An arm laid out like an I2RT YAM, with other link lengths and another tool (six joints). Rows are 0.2 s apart.
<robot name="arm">
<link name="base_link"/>
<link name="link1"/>
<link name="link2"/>
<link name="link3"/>
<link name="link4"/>
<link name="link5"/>
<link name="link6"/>
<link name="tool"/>
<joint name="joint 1" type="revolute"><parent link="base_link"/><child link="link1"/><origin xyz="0.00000 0.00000 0.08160" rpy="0.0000 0.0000 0.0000"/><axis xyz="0 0 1"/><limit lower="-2.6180" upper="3.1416"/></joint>
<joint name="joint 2" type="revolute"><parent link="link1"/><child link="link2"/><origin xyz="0.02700 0.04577 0.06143" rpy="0.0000 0.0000 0.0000"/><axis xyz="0 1 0"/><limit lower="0.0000" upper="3.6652"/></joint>
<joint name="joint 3" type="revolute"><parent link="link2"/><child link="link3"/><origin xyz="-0.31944 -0.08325 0.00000" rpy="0.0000 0.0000 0.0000"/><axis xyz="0 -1 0"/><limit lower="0.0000" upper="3.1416"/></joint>
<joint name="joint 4" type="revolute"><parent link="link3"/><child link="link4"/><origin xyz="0.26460 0.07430 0.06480" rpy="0.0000 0.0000 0.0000"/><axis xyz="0 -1 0"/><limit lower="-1.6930" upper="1.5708"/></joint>
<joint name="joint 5" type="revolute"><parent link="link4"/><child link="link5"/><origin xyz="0.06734 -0.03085 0.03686" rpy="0.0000 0.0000 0.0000"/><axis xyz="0 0 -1"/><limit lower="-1.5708" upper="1.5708"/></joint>
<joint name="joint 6" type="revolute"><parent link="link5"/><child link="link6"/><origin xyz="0.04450 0.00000 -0.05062" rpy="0.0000 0.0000 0.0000"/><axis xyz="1 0 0"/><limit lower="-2.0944" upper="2.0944"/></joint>
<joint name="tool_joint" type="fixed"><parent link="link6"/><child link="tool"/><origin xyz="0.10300 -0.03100 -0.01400" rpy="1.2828 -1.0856 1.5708"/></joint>
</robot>
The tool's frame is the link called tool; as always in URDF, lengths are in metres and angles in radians.
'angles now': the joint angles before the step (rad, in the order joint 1, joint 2, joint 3, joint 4, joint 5, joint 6). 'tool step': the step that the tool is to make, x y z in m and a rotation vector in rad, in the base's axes. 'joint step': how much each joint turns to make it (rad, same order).
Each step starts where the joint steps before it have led.
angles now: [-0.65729, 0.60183, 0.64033, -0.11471, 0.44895, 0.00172]
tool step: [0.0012, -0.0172, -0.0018, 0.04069, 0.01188, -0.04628]
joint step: [-0.07562, 0.07543, 0.03033, 0.00037, -0.03151, 0.02274]
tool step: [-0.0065, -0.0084, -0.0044, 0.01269, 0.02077, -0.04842]
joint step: [-0.04189, 0.02371, -0.00044, 0.00214, 0.00713, -0.00445]
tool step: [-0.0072, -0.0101, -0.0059, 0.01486, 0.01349, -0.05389]
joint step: [-0.04987, 0.02909, -0.00516, 0.01361, 0.00387, 0.00141]
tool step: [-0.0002, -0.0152, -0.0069, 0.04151, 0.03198, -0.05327]
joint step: [-0.03279, 0.07686, 0.02260, -0.00159, 0.01938, 0.00847]
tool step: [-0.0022, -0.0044, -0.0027, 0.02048, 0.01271, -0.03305]
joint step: [-0.00699, 0.02707, 0.01301, -0.01453, 0.02449, 0.01076]
